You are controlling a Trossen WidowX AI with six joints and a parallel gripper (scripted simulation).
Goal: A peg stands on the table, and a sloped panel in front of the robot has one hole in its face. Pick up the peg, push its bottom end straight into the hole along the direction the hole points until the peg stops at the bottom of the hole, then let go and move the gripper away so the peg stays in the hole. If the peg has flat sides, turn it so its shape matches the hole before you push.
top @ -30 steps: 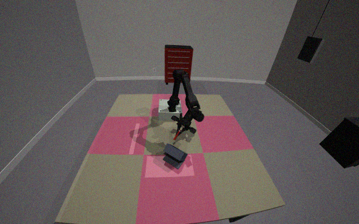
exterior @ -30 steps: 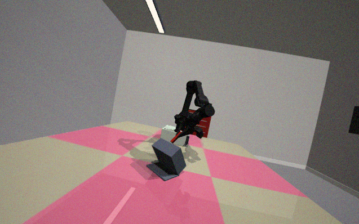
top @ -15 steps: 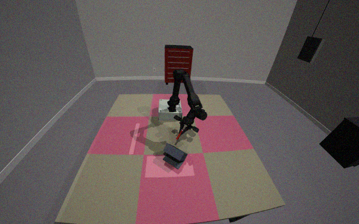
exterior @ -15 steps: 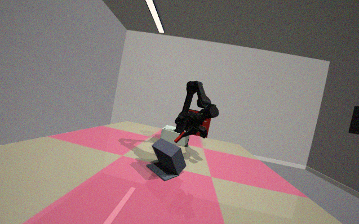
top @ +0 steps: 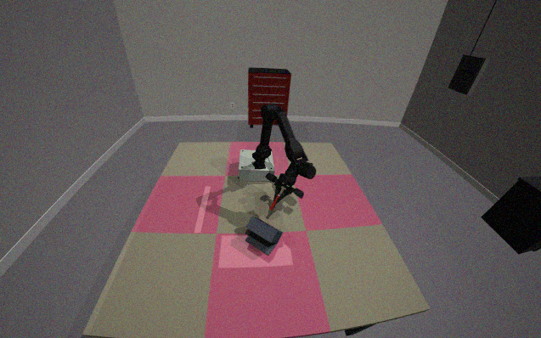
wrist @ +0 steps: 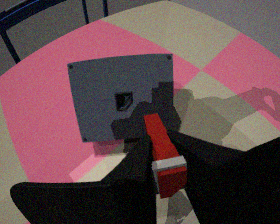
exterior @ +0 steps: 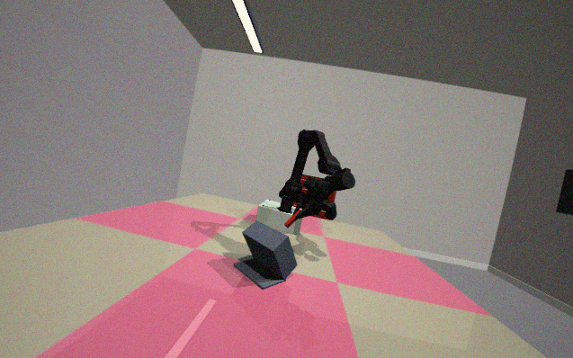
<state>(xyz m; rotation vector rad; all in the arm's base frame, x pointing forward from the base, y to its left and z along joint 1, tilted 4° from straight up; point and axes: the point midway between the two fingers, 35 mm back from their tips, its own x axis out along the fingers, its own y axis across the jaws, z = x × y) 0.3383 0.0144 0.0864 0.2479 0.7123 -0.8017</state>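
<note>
Now: the dark grey sloped panel 90 mm ahead of my gripper tip, 80 mm below it and 60 mm to the right of it. The rest, counted from my gripper tip: red peg: 10 mm to the left, 10 mm behind, 10 mm above.
</note>
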